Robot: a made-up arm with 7 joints.
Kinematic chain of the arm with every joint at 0, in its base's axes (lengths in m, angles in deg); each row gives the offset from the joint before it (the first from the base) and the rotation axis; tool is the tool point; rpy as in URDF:
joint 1: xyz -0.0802 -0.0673 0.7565 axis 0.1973 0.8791 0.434
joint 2: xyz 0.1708 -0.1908 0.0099 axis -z
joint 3: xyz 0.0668 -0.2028 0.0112 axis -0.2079 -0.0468 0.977
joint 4: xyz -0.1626 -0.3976 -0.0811 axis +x
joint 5: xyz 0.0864 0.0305 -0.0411 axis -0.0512 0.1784 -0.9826
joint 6: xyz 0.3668 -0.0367 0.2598 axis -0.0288 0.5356 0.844
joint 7: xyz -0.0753 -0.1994 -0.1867 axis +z
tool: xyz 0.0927 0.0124 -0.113 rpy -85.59 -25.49 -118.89
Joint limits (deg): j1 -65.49..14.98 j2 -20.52..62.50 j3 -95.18..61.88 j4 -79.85..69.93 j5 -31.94..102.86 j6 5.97..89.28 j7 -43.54..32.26
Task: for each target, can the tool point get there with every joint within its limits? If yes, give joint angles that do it. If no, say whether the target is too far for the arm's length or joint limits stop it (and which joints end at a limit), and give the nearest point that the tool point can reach.
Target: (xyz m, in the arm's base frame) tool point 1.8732 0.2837 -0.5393
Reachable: no: too far | nearest point 0.9718 -0.2685 0.2985 | short by 1.349 m
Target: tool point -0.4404 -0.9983 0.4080
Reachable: yes | joints 3.28 34.44 -0.05 30.01 61.13 27.03 -5.34
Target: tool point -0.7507 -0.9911 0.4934
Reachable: yes | joints -54.40 52.04 46.55 2.40 84.86 16.71 -23.57
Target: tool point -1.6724 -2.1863 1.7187
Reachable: no: too far | nearest point -0.6618 -1.1656 1.1678 | short by 1.538 m
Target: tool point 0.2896 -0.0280 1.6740
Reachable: no: joint limits stop it (at a limit: joint 2, joint 3, joint 4, joint 7) | nearest point 0.2316 -0.2927 1.5467 | short by 0.299 m
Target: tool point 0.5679 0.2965 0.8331
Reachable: no: joint limits stop it (at a limit: joint 1, joint 2, joint 3, joint 7) | nearest point 0.4037 0.1945 0.7912 | short by 0.198 m
